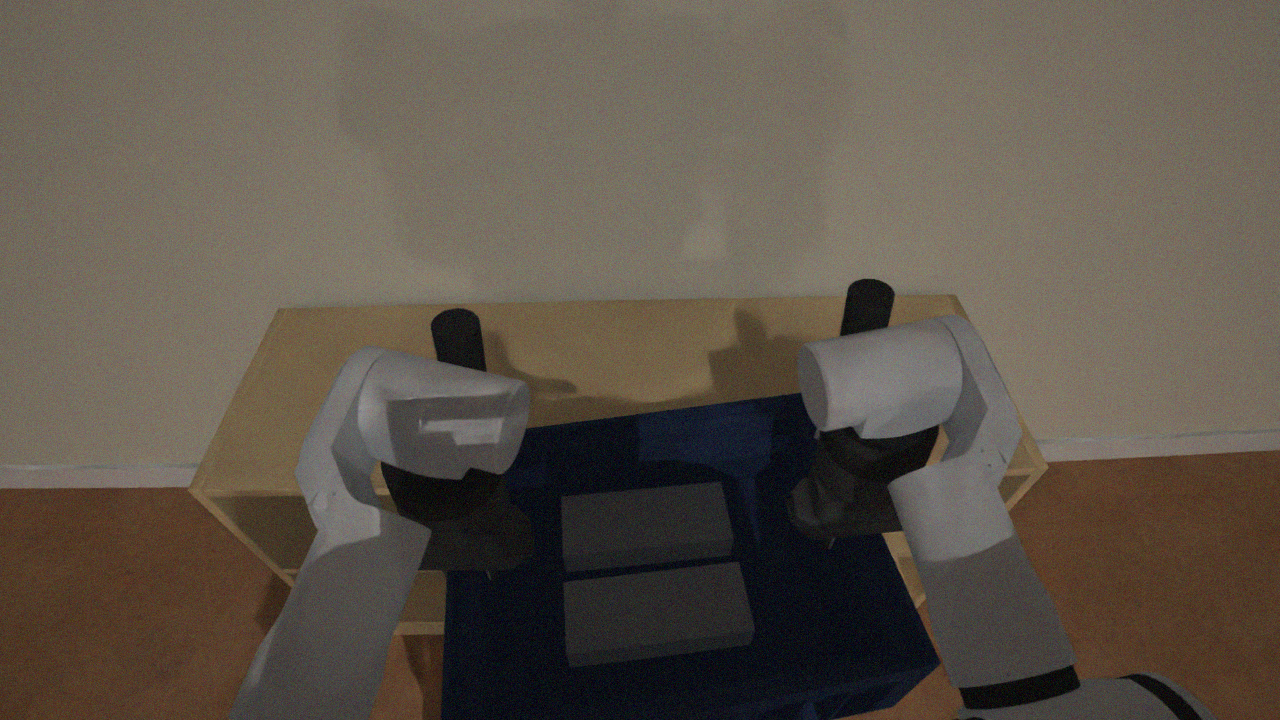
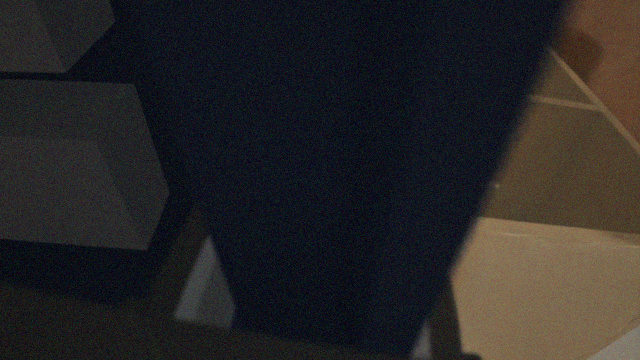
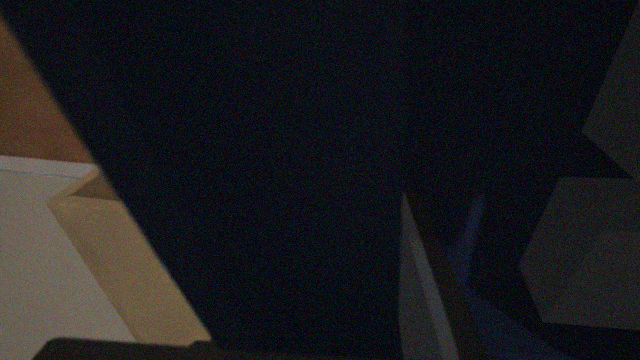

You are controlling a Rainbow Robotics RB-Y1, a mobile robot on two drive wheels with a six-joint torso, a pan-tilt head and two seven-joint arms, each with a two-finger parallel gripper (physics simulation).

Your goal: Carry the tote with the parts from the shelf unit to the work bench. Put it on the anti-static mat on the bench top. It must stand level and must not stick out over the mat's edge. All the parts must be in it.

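Note:
The dark blue tote [image 1: 832,626] [image 2: 325,150] [image 3: 250,125] hangs between my two grippers, over or in front of the shelf unit's front edge. My left gripper [image 1: 488,571] [image 2: 320,300] is shut on its left wall, my right gripper [image 1: 830,540] [image 3: 343,211] on its right wall. Two dark grey blocks lie inside: a far block [image 1: 646,519] [image 2: 65,190] [image 3: 590,255] and a near block [image 1: 657,608] [image 2: 30,35] [image 3: 620,110]. The arms partly hide the tote's sides. The tote's near end is partly cut off. The work bench and anti-static mat do not show.
The light wooden shelf unit [image 1: 608,324] [image 2: 550,280] [image 3: 120,250] stands against a beige wall [image 1: 626,134] behind the tote. Its open compartments face forward. Reddish-brown floor [image 1: 1163,537] shows on both sides.

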